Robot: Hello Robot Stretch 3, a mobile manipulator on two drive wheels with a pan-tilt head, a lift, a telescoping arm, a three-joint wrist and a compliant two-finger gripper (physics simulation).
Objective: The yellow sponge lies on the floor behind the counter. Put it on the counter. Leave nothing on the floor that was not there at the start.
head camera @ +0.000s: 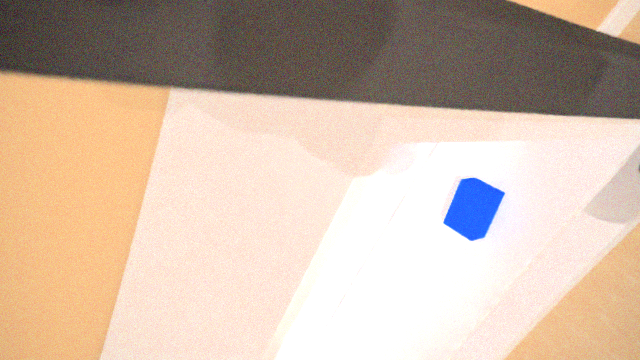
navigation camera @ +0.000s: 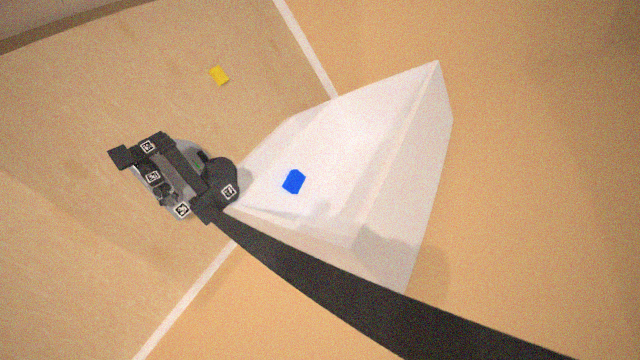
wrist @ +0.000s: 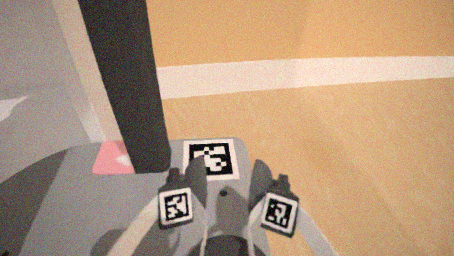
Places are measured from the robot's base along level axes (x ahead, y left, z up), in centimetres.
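Where they show: gripper, between the fingertips: (navigation camera: 171,202) (wrist: 228,176); robot's base, origin of its link: (navigation camera: 162,187).
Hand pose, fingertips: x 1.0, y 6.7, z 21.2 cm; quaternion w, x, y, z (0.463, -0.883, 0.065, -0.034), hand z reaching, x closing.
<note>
Each offset is from my fingertips to the top centre of the thing. "*": to the spot under its first point.
The yellow sponge {dx -64.1, dy -44.0, dz -16.6 cm} (navigation camera: 219,75) lies flat on the wooden floor in the upper left of the navigation view, apart from the robot; it does not show in the head or wrist views. The white counter (head camera: 390,290) (navigation camera: 370,125) stands beside the robot's base. My gripper (wrist: 228,176) is open and empty, its two fingertips apart above the grey robot base. In the navigation view it is small, folded in over the base, with the sponge some distance away.
A blue block {dx -41.3, dy +20.2, dz +35.0 cm} (head camera: 474,209) (navigation camera: 294,181) is on the white counter. The dark mast (head camera: 300,50) (navigation camera: 320,280) (wrist: 125,85) crosses all views. A pale cabinet front {* dx -11.4, dy -94.2, dz -19.2 cm} (navigation camera: 55,17) stands at the top left. White strips (navigation camera: 307,47) (wrist: 300,75) run along the floor's edge.
</note>
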